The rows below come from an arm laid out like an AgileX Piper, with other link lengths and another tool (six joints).
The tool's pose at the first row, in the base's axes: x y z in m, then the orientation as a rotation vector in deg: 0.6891 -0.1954 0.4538 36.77 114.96 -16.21
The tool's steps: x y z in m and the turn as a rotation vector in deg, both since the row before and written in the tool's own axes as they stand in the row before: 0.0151 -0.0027 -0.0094 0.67 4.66 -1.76; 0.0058 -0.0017 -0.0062 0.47 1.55 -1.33; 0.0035 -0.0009 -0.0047 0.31 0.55 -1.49; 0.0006 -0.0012 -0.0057 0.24 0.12 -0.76; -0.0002 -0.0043 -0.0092 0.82 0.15 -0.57
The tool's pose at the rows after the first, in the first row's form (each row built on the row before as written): 0.6748 -0.1886 0.4453 36.63 120.05 -16.69; 0.6669 -0.1854 0.4440 35.94 122.02 -17.53; 0.6615 -0.1830 0.4439 34.70 123.09 -18.55; 0.6567 -0.1814 0.4469 34.07 123.47 -19.20; 0.6484 -0.1811 0.4527 33.97 123.78 -20.37
